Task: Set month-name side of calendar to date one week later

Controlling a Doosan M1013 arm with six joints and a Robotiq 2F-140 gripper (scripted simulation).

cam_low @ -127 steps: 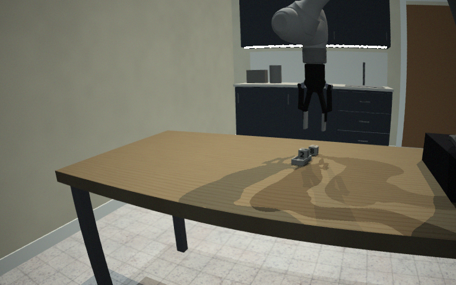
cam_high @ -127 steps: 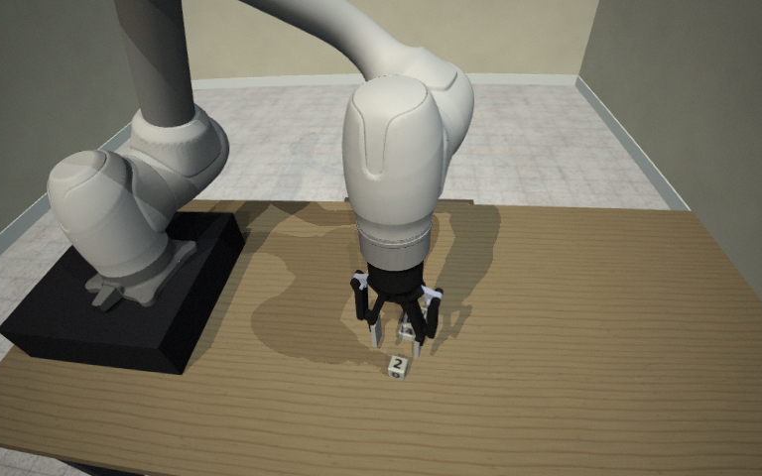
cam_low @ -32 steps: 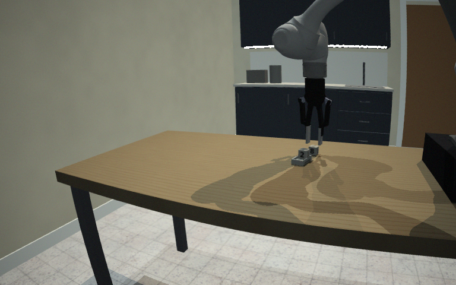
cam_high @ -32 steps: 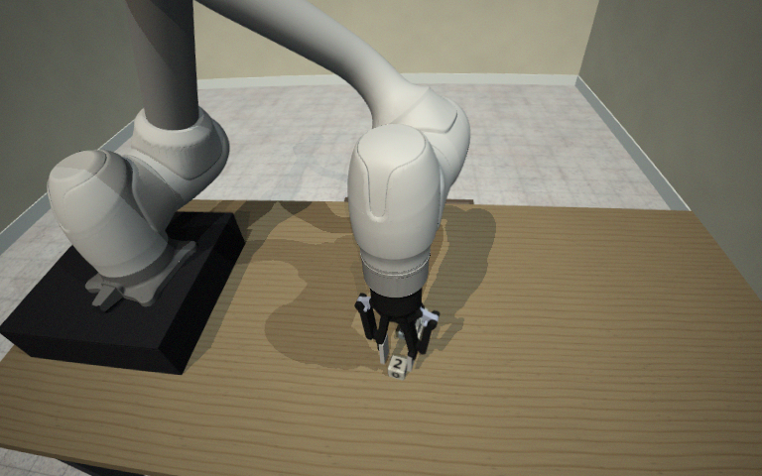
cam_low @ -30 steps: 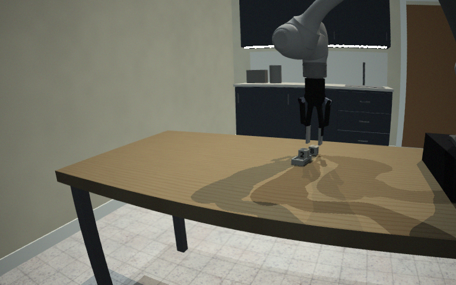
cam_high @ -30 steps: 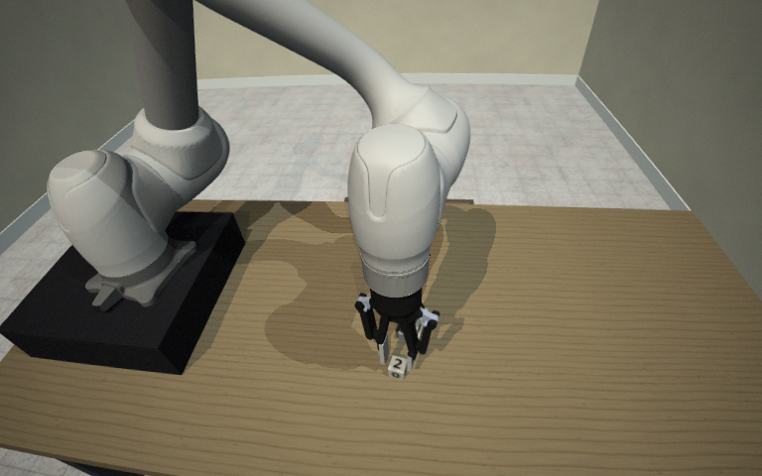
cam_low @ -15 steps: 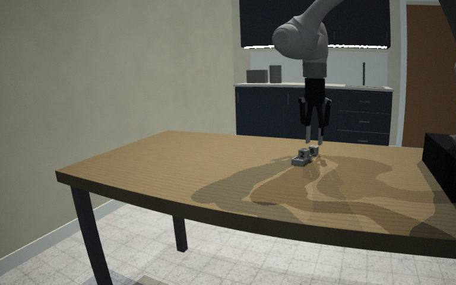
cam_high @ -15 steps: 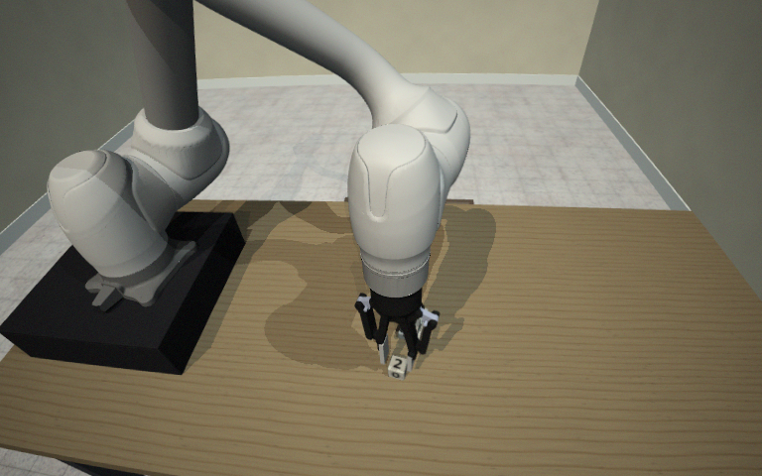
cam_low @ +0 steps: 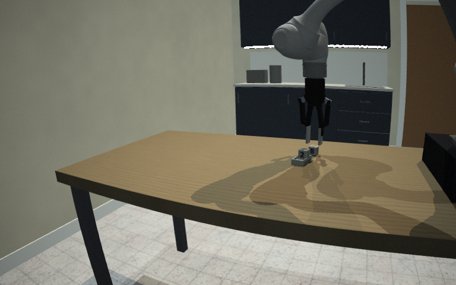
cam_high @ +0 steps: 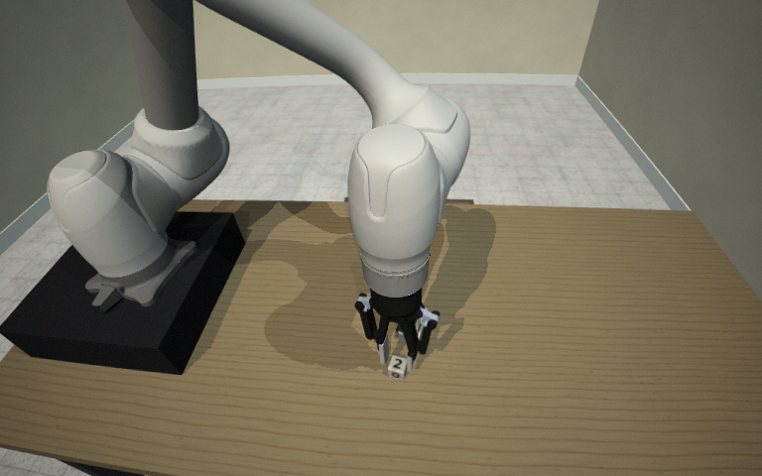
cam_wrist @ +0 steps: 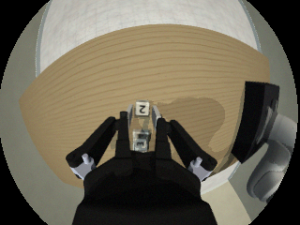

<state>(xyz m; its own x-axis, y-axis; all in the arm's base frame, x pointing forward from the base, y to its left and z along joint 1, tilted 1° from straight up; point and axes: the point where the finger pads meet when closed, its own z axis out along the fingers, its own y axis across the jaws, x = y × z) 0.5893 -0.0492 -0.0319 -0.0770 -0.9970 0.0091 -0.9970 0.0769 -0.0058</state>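
Right now the white tray is 110 mm to the left of my hand, 60 mm below it and 10 mm ahead of it.
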